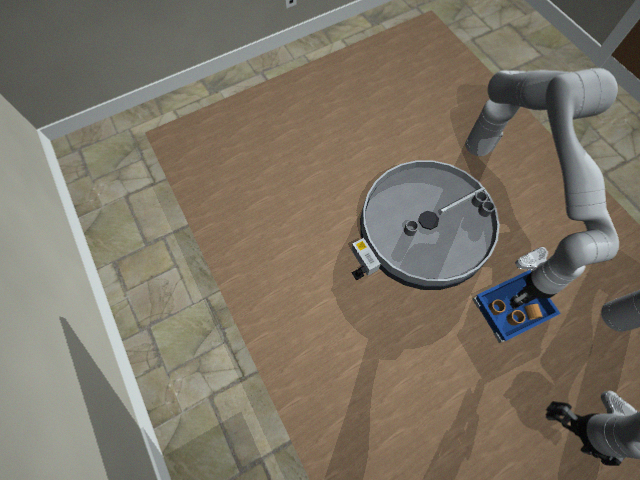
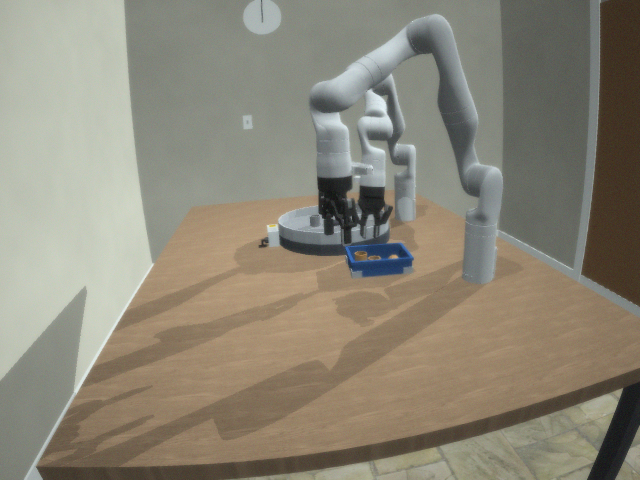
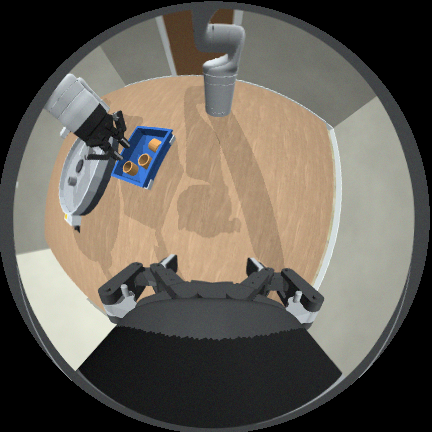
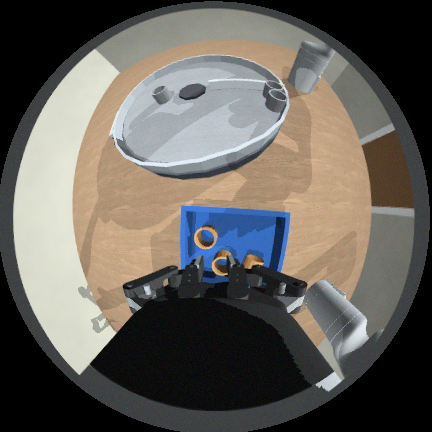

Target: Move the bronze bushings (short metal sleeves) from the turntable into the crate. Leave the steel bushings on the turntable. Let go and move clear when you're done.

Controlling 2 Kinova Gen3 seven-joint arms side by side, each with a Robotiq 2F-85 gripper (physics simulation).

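Places are measured from the left arm's base along level axes (x ahead, y left, z up), in metres.
Pixels of known places: left gripper, fingertip midpoint: [image 1: 566, 431] [image 2: 337, 239] [image 3: 211, 264]; right gripper, fingertip midpoint: [image 1: 517, 303] [image 2: 369, 237] [image 3: 124, 152] [image 4: 214, 261]; left arm's base at its link origin: [image 1: 617, 316] [image 2: 477, 277] [image 3: 217, 108] [image 4: 314, 292]; right arm's base at its link origin: [image 1: 478, 145] [image 2: 405, 218] [image 4: 298, 84].
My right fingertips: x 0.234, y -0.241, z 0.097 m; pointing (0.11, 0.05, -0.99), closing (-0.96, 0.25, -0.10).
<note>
Ahead of a thing's pixels: the offset from my right fingertips to its top centre. "pt": to the spot under its first point.
Three bronze bushings are in the blue crate {dx -0.025, dy +0.010, dz -0.047 m} [image 1: 537, 324] [image 2: 382, 267] [image 4: 235, 209]: one bushing {dx +0.017, dy -0.025, dz -0.054 m} [image 1: 493, 310] [image 2: 360, 258] [image 3: 134, 168] and a second bushing {dx +0.002, dy +0.034, dz -0.054 m} [image 2: 374, 257] [image 3: 147, 158] stand upright, and a third bushing {dx -0.050, dy +0.058, dz -0.054 m} [image 1: 534, 311] [image 3: 155, 145] [image 4: 252, 262] lies on its side. My right gripper [image 1: 517, 300] [image 2: 371, 235] [image 3: 124, 152] [image 4: 214, 261] is open and empty above the crate. Three steel bushings {dx +0.030, dy -0.366, dz -0.006 m} [image 1: 410, 231] {dx -0.205, dy -0.283, dz -0.006 m} [image 1: 480, 201] {dx -0.193, dy -0.247, dz -0.006 m} [image 1: 486, 210] are on the grey turntable [image 1: 431, 282] [image 4: 190, 170]. My left gripper [image 1: 581, 436] [image 2: 338, 237] [image 3: 211, 264] is open and empty, away from the crate.
A raised rim surrounds the turntable, and a pale divider bar {pt dx -0.154, dy -0.320, dz -0.016 m} [image 1: 461, 200] [image 4: 240, 80] runs out beside two steel bushings. A small white box {pt dx +0.195, dy -0.390, dz -0.039 m} [image 1: 368, 258] [image 2: 272, 235] with a yellow label stands at its edge. The left arm's base [image 2: 479, 253] stands right of the crate.
</note>
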